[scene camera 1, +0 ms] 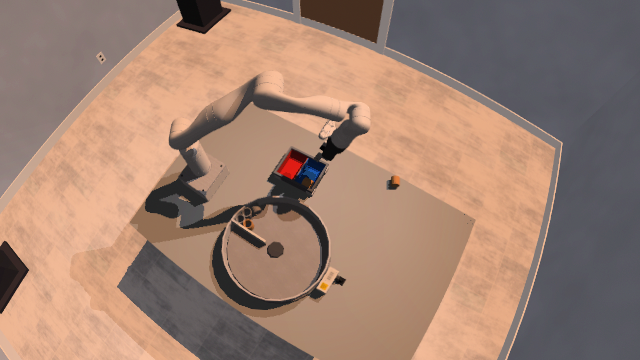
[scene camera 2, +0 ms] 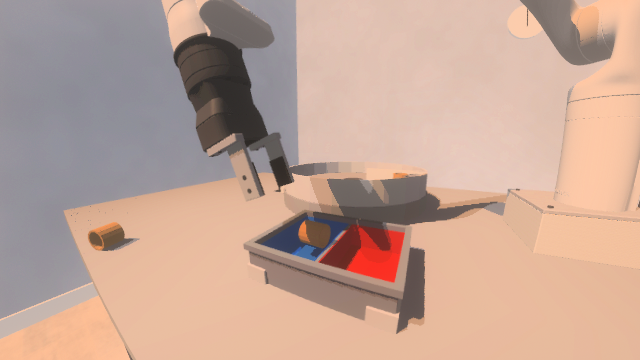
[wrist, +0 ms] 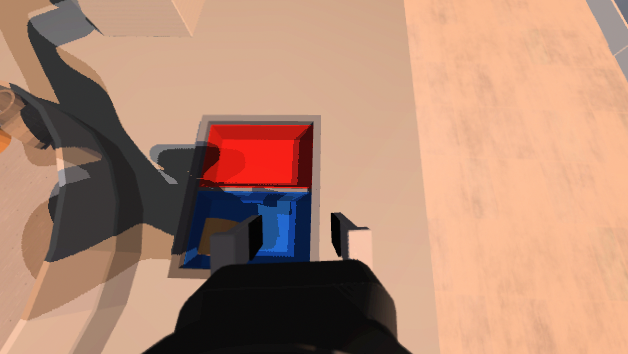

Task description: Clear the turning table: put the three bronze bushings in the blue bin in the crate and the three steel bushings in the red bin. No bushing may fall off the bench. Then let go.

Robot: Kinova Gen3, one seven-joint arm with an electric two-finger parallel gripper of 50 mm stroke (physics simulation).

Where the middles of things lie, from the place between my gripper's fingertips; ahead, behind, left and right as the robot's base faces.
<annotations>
Right now my hand is 90 mm above the crate (scene camera 2: 361, 272), 60 mm to the left of it and 50 mm past it.
</annotations>
